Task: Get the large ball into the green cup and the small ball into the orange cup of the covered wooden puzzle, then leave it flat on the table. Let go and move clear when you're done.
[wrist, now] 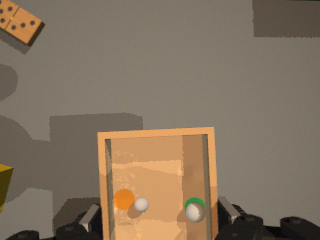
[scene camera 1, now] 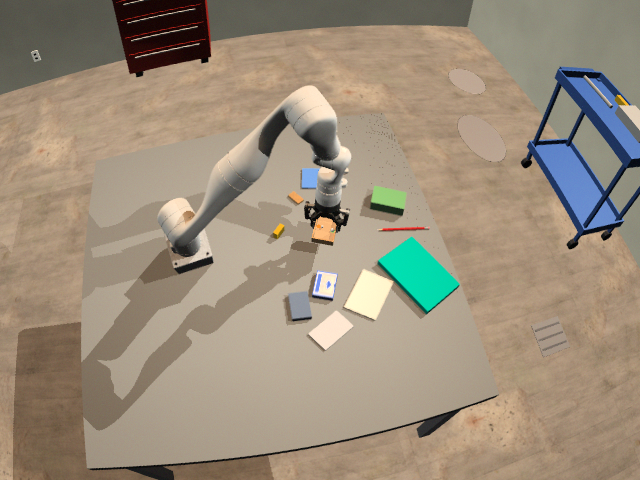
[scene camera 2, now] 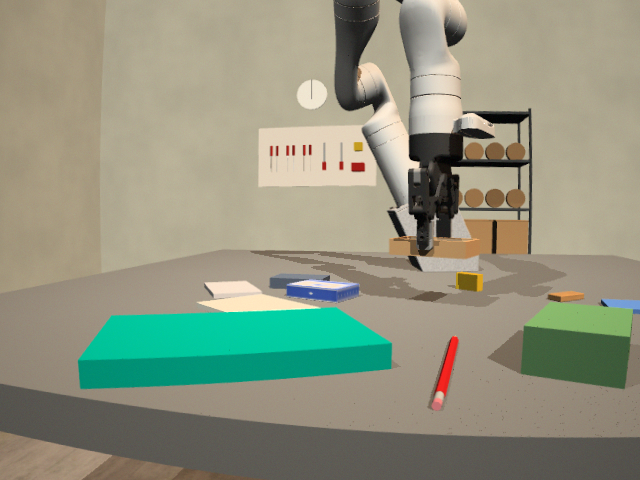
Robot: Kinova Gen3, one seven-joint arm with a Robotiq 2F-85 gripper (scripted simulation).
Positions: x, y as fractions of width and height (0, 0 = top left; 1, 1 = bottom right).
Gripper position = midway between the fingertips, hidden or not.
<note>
In view: the gripper (scene camera 2: 0.68, 0.52), a green block (scene camera 2: 0.90, 0.72), a covered wooden puzzle (scene camera 2: 0.72, 0.52), a teal book (scene camera 2: 0.24, 0.73) and a cream pad (scene camera 1: 0.58, 0.61).
The green block also shows in scene camera 1 (scene camera 1: 0.60, 0.42). The covered wooden puzzle shows as well in the wrist view (wrist: 0.53, 0.75). The teal book is seen too in scene camera 1 (scene camera 1: 0.65, 0.56). The wrist view misses the teal book: it is out of frame. The wrist view misses the cream pad: it is out of frame.
</note>
